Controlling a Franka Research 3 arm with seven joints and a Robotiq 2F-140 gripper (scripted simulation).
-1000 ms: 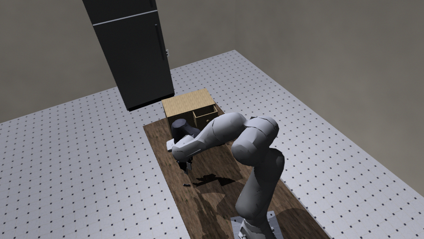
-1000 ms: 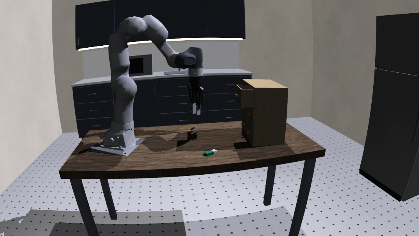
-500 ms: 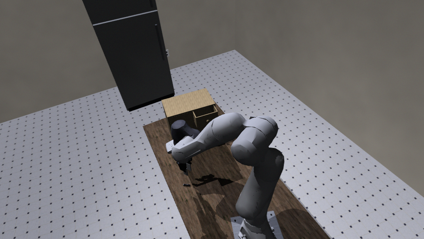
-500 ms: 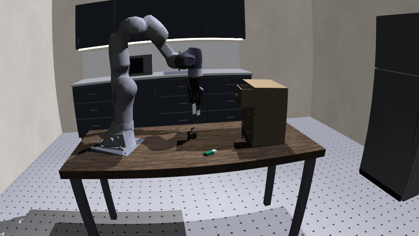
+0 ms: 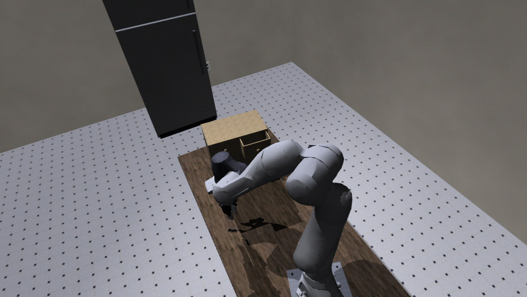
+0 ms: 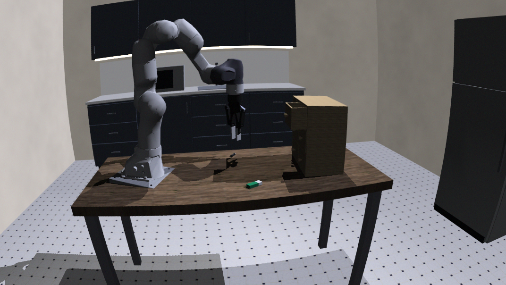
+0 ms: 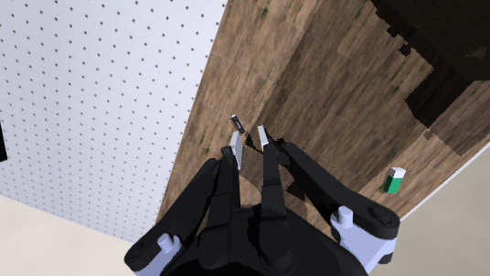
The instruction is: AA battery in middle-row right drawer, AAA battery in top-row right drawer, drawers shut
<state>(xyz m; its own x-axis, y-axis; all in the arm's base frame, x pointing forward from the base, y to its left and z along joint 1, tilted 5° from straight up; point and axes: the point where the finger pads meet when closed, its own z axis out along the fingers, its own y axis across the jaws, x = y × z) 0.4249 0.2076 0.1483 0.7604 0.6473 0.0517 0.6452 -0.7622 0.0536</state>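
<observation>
Now: hand 2 cm past the dark battery, 2 cm to the right of it and 12 cm above it. The rest, counted from my hand: blue battery: 40 cm ahead, 25 cm to the right, 1 cm below.
</observation>
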